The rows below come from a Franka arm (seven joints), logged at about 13 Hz.
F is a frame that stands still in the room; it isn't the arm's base.
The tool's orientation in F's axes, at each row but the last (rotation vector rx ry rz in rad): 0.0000 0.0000 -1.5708; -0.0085 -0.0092 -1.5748; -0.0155 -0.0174 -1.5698; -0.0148 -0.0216 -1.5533; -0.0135 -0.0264 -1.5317; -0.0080 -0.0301 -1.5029; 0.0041 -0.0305 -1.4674; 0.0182 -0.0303 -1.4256; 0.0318 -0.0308 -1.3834; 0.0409 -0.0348 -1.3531; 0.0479 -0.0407 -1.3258
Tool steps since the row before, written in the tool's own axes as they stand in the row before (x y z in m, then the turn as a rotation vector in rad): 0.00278 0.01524 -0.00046 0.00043 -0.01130 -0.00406; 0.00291 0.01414 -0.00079 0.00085 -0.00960 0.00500; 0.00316 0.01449 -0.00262 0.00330 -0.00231 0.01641; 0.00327 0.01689 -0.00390 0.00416 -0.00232 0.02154; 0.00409 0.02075 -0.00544 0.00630 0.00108 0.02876; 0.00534 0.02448 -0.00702 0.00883 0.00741 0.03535; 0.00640 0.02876 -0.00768 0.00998 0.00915 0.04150; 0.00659 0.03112 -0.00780 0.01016 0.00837 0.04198; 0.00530 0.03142 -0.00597 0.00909 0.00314 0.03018; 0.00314 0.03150 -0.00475 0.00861 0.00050 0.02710; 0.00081 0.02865 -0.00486 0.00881 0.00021 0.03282
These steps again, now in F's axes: 0.01524 -0.00278 -0.00046 -0.01130 -0.00043 -0.00406; 0.01413 -0.00298 -0.00075 -0.00961 -0.00076 0.00500; 0.01450 -0.00320 -0.00254 -0.00233 -0.00296 0.01647; 0.01696 -0.00306 -0.00375 -0.00235 -0.00370 0.02162; 0.02094 -0.00341 -0.00517 0.00107 -0.00552 0.02892; 0.02489 -0.00383 -0.00656 0.00746 -0.00746 0.03566; 0.02944 -0.00352 -0.00694 0.00916 -0.00832 0.04186; 0.03198 -0.00206 -0.00677 0.00840 -0.00861 0.04232; 0.03207 0.00066 -0.00467 0.00355 -0.00848 0.03031; 0.03163 0.00377 -0.00318 0.00102 -0.00855 0.02710; 0.02822 0.00620 -0.00318 0.00046 -0.00888 0.03280
